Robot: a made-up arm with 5 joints. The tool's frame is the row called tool. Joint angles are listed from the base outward.
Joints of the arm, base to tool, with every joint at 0 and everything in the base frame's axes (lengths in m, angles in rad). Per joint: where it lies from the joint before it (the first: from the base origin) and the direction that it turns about. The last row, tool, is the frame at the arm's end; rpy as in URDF.
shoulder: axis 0 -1 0 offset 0.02 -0.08 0.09
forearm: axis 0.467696 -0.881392 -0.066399 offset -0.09 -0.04 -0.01
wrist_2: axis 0 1 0 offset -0.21 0.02 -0.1
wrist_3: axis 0.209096 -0.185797 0.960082 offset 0 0.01 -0.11
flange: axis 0 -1 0 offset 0.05 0.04 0.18
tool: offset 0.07 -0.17 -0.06 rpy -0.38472 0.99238 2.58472
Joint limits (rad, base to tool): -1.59..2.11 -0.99..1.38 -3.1..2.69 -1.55..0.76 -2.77..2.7
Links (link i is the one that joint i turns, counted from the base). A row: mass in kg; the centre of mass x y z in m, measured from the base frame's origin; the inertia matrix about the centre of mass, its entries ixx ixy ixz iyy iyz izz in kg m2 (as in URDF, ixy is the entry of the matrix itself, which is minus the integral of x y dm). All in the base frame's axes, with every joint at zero. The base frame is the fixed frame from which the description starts. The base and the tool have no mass.
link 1: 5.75; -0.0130 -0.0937 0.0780; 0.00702 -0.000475 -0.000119 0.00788 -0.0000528 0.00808
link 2: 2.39; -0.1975 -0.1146 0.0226; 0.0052 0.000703 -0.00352 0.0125 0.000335 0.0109
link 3: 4.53; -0.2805 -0.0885 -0.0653; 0.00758 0 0 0.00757 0.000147 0.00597
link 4: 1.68; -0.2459 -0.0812 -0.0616; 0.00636 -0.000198 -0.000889 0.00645 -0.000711 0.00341
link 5: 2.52; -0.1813 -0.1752 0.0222; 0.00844 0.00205 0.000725 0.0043 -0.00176 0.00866
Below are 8 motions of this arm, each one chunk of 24 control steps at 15 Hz.
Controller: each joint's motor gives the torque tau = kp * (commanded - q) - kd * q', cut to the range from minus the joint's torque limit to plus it. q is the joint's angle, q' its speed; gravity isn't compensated. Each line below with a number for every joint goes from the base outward.
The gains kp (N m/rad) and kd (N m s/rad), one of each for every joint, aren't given. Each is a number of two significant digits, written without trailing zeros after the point. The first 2 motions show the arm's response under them.
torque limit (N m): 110 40 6.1 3.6 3
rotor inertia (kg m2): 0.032 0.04 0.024 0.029 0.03
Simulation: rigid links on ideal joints. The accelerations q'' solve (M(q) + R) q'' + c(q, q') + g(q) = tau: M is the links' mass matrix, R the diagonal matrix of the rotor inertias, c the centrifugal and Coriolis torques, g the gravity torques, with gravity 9.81 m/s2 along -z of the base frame. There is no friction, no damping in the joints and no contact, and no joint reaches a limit. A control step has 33 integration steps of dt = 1/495 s. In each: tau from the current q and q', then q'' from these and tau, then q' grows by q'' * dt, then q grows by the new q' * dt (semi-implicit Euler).
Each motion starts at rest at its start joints. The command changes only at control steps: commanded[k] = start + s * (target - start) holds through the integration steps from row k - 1 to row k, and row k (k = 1, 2, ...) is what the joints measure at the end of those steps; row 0 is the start. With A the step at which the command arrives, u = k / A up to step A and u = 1 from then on. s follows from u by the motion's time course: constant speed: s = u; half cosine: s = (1 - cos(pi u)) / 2; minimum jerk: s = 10 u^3 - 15 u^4 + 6 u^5; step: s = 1 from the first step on.
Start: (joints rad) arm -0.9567 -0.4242 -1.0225 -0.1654 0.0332
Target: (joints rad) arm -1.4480 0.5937 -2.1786 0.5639 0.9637
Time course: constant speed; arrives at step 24
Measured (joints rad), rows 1 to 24:
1: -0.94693 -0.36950 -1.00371 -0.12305 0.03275
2: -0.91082 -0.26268 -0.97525 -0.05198 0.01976
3: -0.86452 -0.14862 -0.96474 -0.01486 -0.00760
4: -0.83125 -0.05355 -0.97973 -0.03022 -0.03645
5: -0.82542 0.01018 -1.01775 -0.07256 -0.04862
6: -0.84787 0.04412 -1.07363 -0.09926 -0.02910
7: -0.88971 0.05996 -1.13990 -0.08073 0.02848
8: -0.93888 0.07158 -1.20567 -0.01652 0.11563
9: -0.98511 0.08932 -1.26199 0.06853 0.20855
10: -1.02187 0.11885 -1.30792 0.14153 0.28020
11: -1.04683 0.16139 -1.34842 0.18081 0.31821
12: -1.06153 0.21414 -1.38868 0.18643 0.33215
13: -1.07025 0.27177 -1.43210 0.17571 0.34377
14: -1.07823 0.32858 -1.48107 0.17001 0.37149
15: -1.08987 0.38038 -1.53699 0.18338 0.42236
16: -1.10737 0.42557 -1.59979 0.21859 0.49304
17: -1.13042 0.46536 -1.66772 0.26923 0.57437
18: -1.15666 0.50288 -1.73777 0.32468 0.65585
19: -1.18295 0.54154 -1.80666 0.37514 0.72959
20: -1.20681 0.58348 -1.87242 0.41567 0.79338
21: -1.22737 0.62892 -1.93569 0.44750 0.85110
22: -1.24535 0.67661 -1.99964 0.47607 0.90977
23: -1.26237 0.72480 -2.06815 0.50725 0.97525
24: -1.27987 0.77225 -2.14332 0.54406 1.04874
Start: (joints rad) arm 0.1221 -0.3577 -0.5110 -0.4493 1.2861
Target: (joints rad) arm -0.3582 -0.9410 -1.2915 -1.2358 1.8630
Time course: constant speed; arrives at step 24
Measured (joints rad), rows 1 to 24:
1: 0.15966 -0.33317 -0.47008 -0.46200 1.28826
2: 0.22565 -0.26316 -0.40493 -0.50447 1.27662
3: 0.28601 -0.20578 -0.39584 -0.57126 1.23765
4: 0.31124 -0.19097 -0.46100 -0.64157 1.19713
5: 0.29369 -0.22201 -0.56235 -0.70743 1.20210
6: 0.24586 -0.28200 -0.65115 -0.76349 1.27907
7: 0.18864 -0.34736 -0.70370 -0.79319 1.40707
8: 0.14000 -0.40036 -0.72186 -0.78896 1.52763
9: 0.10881 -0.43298 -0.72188 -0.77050 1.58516
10: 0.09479 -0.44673 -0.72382 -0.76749 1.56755
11: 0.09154 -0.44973 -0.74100 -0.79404 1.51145
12: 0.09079 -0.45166 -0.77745 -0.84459 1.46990
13: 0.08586 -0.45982 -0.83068 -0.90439 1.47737
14: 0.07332 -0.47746 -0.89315 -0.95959 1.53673
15: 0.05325 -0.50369 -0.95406 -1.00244 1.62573
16: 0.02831 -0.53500 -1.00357 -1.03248 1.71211
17: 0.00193 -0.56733 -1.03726 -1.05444 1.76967
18: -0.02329 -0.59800 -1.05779 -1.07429 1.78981
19: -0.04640 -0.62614 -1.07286 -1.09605 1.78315
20: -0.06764 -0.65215 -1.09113 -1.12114 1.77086
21: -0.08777 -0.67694 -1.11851 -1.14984 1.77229
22: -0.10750 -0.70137 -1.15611 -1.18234 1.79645
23: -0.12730 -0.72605 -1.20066 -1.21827 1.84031
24: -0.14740 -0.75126 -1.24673 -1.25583 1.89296
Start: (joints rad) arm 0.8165 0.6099 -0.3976 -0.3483 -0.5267
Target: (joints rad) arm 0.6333 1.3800 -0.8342 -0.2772 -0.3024
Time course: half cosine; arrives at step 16
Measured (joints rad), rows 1 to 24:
1: 0.82869 0.57480 -0.35678 -0.39556 -0.56417
2: 0.81835 0.55896 -0.27155 -0.49881 -0.64166
3: 0.79724 0.57714 -0.23113 -0.58413 -0.71512
4: 0.77989 0.61880 -0.26917 -0.60741 -0.74339
5: 0.76847 0.68122 -0.35203 -0.57186 -0.70886
6: 0.76100 0.75747 -0.43495 -0.51045 -0.62738
7: 0.75158 0.83589 -0.50031 -0.45839 -0.53401
8: 0.73515 0.90721 -0.55701 -0.43453 -0.45965
9: 0.71234 0.96993 -0.61861 -0.43680 -0.41395
10: 0.68827 1.02865 -0.68740 -0.44900 -0.38581
11: 0.66821 1.08764 -0.75539 -0.45302 -0.35815
12: 0.65429 1.14578 -0.81355 -0.44014 -0.32237
13: 0.64506 1.19697 -0.85843 -0.41473 -0.28153
14: 0.63785 1.23432 -0.89192 -0.38848 -0.24421
15: 0.63168 1.25440 -0.91642 -0.37114 -0.21710
16: 0.62757 1.25812 -0.93113 -0.36575 -0.20241
17: 0.62515 1.25252 -0.93427 -0.36946 -0.19828
18: 0.62324 1.24735 -0.92856 -0.37604 -0.20074
19: 0.62262 1.24681 -0.92046 -0.38029 -0.20686
20: 0.62358 1.24940 -0.91491 -0.38151 -0.21492
21: 0.62495 1.25206 -0.91321 -0.38171 -0.22277
22: 0.62562 1.25291 -0.91413 -0.38229 -0.22764
23: 0.62536 1.25202 -0.91585 -0.38294 -0.22762
24: 0.62469 1.25063 -0.91729 -0.38260 -0.22312

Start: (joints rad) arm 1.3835 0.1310 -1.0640 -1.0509 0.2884
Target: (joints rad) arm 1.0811 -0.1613 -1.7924 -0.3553 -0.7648
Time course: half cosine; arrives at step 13
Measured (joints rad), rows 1 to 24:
1: 1.37860 0.10592 -1.07717 -1.11103 0.30234
2: 1.35347 0.07227 -1.11210 -1.20962 0.32747
3: 1.32253 0.04156 -1.16986 -1.24282 0.32501
4: 1.29545 0.01758 -1.24358 -1.16898 0.26293
5: 1.27380 -0.00064 -1.32867 -1.01708 0.13168
6: 1.25368 -0.01803 -1.42060 -0.85015 -0.04925
7: 1.23061 -0.03939 -1.51408 -0.71768 -0.24212
8: 1.20362 -0.06493 -1.60629 -0.63184 -0.41409
9: 1.17535 -0.09098 -1.69359 -0.57425 -0.55097
10: 1.14982 -0.11344 -1.76931 -0.51943 -0.65360
11: 1.13027 -0.12976 -1.82668 -0.45739 -0.72666
12: 1.11825 -0.13895 -1.86204 -0.39931 -0.77124
13: 1.11401 -0.14088 -1.87460 -0.36551 -0.78513
14: 1.11640 -0.13685 -1.86882 -0.36588 -0.77374
15: 1.12232 -0.13021 -1.85613 -0.39026 -0.75678
16: 1.12797 -0.12468 -1.84716 -0.41842 -0.75385
17: 1.13080 -0.12248 -1.84474 -0.43495 -0.76879
18: 1.13039 -0.12368 -1.84588 -0.43564 -0.79047
19: 1.12790 -0.12678 -1.84720 -0.42571 -0.80381
20: 1.12508 -0.12984 -1.84788 -0.41363 -0.80098
21: 1.12326 -0.13151 -1.84893 -0.40542 -0.78532
22: 1.12290 -0.13148 -1.85107 -0.40269 -0.76721
23: 1.12367 -0.13031 -1.85366 -0.40411 -0.75647
24: 1.12487 -0.12887 -1.85521 -0.40754 -0.75700

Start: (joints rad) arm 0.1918 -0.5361 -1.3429 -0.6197 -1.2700
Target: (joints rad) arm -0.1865 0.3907 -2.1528 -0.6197 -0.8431
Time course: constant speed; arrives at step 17
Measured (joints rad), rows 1 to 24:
1: 0.20862 -0.45947 -1.31485 -0.61796 -1.26692
2: 0.26515 -0.31693 -1.28061 -0.65060 -1.28563
3: 0.32828 -0.17685 -1.28675 -0.73363 -1.34170
4: 0.36061 -0.07600 -1.34467 -0.82349 -1.40209
5: 0.34636 -0.02587 -1.43407 -0.86307 -1.41797
6: 0.29424 -0.01482 -1.51779 -0.83414 -1.37206
7: 0.22640 -0.01498 -1.57605 -0.76319 -1.28138
8: 0.16587 0.00014 -1.61920 -0.69308 -1.17592
9: 0.12692 0.04233 -1.66535 -0.65635 -1.08900
10: 0.11058 0.10756 -1.71834 -0.66571 -1.04820
11: 0.10770 0.18333 -1.77198 -0.71284 -1.05807
12: 0.10602 0.25696 -1.82261 -0.77103 -1.09543
13: 0.09616 0.32013 -1.87277 -0.80881 -1.12370
14: 0.07477 0.37031 -1.92742 -0.80941 -1.11348
15: 0.04425 0.41112 -1.98937 -0.77878 -1.05640
16: 0.01010 0.44970 -2.05747 -0.73675 -0.96636
17: -0.02220 0.49223 -2.12763 -0.70250 -0.86985
18: -0.02728 0.50092 -2.17390 -0.69142 -0.81050
19: -0.02458 0.50009 -2.17595 -0.70029 -0.79949
20: -0.02269 0.50194 -2.15039 -0.71825 -0.82785
21: -0.02093 0.50418 -2.12419 -0.73581 -0.87463
22: -0.01953 0.50570 -2.11299 -0.74658 -0.91448
23: -0.01894 0.50612 -2.11625 -0.74799 -0.93053
24: -0.01930 0.50531 -2.12506 -0.74149 -0.92086

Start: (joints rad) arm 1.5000 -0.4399 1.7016 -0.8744 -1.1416
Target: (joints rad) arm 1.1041 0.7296 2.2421 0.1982 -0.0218
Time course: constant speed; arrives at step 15
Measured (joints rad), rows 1 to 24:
1: 1.46618 -0.38067 1.70816 -0.83046 -1.10468
2: 1.43564 -0.30881 1.73639 -0.71119 -1.00315
3: 1.41111 -0.23096 1.79088 -0.56339 -0.86096
4: 1.38925 -0.15090 1.85197 -0.43284 -0.72165
5: 1.36654 -0.07256 1.90125 -0.34261 -0.62356
6: 1.34070 0.00113 1.93640 -0.29153 -0.57579
7: 1.31093 0.06937 1.96830 -0.26172 -0.55639
8: 1.27774 0.13357 2.00765 -0.22995 -0.53263
9: 1.24284 0.19632 2.05655 -0.18012 -0.48329
10: 1.20859 0.26053 2.11039 -0.11034 -0.40824
11: 1.17697 0.32839 2.16288 -0.03078 -0.32318
12: 1.14870 0.40029 2.20905 0.04496 -0.24577
13: 1.12314 0.47465 2.24720 0.10840 -0.18330
14: 1.09869 0.54912 2.28024 0.16002 -0.13066
15: 1.07360 0.62188 2.31399 0.20697 -0.07784
16: 1.07249 0.64414 2.32137 0.26042 -0.03603
17: 1.07562 0.63696 2.30292 0.27196 -0.02602
18: 1.07214 0.62701 2.29399 0.23240 -0.04816
19: 1.06663 0.61687 2.30765 0.18086 -0.08491
20: 1.06068 0.60747 2.32862 0.15492 -0.11442
21: 1.05502 0.60157 2.34018 0.16401 -0.12297
22: 1.05208 0.60120 2.34046 0.19181 -0.11103
23: 1.05349 0.60615 2.33457 0.21509 -0.09019
24: 1.05847 0.61372 2.32528 0.22105 -0.07366

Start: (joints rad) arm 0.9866 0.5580 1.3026 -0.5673 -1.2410
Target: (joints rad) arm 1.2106 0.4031 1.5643 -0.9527 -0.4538
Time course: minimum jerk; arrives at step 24
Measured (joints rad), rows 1 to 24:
1: 0.99821 0.52011 1.31601 -0.55457 -1.22549
2: 0.98997 0.48496 1.35548 -0.54203 -1.18728
3: 0.97235 0.46530 1.39677 -0.54175 -1.15981
4: 0.96369 0.45313 1.41595 -0.55310 -1.15580
5: 0.96737 0.45021 1.41267 -0.57326 -1.16036
6: 0.98160 0.45464 1.40144 -0.59612 -1.15128
7: 1.00182 0.46031 1.39564 -0.61470 -1.11636
8: 1.02253 0.46122 1.40140 -0.62673 -1.05926
9: 1.03992 0.45426 1.41905 -0.63699 -0.99392
10: 1.05304 0.43985 1.44521 -0.65357 -0.93390
11: 1.06319 0.42097 1.47424 -0.68137 -0.88475
12: 1.07270 0.40145 1.50076 -0.71844 -0.84326
13: 1.08371 0.38449 1.52211 -0.75761 -0.80218
14: 1.09738 0.37173 1.53865 -0.79109 -0.75602
15: 1.11345 0.36305 1.55222 -0.81468 -0.70429
16: 1.13039 0.35714 1.56449 -0.82929 -0.65121
17: 1.14615 0.35224 1.57627 -0.83928 -0.60296
18: 1.15895 0.34696 1.58749 -0.84931 -0.56472
19: 1.16783 0.34076 1.59760 -0.86160 -0.53873
20: 1.17285 0.33408 1.60595 -0.87522 -0.52410
21: 1.17483 0.32800 1.61208 -0.88728 -0.51780
22: 1.17504 0.32366 1.61585 -0.89498 -0.51628
23: 1.17470 0.32164 1.61736 -0.89719 -0.51664
24: 1.17472 0.32172 1.61712 -0.89501 -0.51708

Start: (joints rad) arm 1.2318 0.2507 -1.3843 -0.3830 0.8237
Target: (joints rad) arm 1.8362 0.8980 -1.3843 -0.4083 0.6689
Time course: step
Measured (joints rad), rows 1 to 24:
1: 1.43232 0.17343 -1.44843 -0.27655 0.81879
2: 1.57202 0.46418 -1.49565 -0.13703 0.86427
3: 1.74109 0.79020 -1.61460 -0.13448 1.00005
4: 1.86419 0.95532 -1.78137 -0.34422 1.16069
5: 1.87601 0.98185 -1.91524 -0.63657 1.22782
6: 1.82677 0.90141 -1.97687 -0.75342 1.11760
7: 1.76062 0.77567 -1.89620 -0.59591 0.88794
8: 1.68524 0.66931 -1.63369 -0.28607 0.75448
9: 1.62120 0.61183 -1.37393 -0.00527 0.75267
10: 1.60665 0.61491 -1.28522 0.15435 0.73711
11: 1.63871 0.66864 -1.37090 0.14457 0.69765
12: 1.68561 0.73260 -1.53412 -0.06192 0.72820
13: 1.72209 0.77075 -1.65909 -0.37388 0.84067
14: 1.74084 0.78846 -1.69085 -0.58454 0.93174
15: 1.74327 0.79285 -1.64397 -0.58730 0.93109
16: 1.73328 0.77413 -1.56452 -0.43610 0.85748
17: 1.71137 0.73852 -1.49602 -0.25988 0.76908
18: 1.68560 0.70649 -1.46511 -0.15803 0.71562
19: 1.67011 0.69296 -1.47644 -0.15956 0.71477
20: 1.67152 0.69998 -1.51387 -0.23118 0.75610
21: 1.68580 0.72051 -1.55384 -0.31462 0.81096
22: 1.70377 0.74408 -1.57821 -0.36728 0.84696
23: 1.71691 0.76016 -1.58003 -0.37805 0.84688
24: 1.72053 0.76219 -1.56349 -0.35793 0.81786

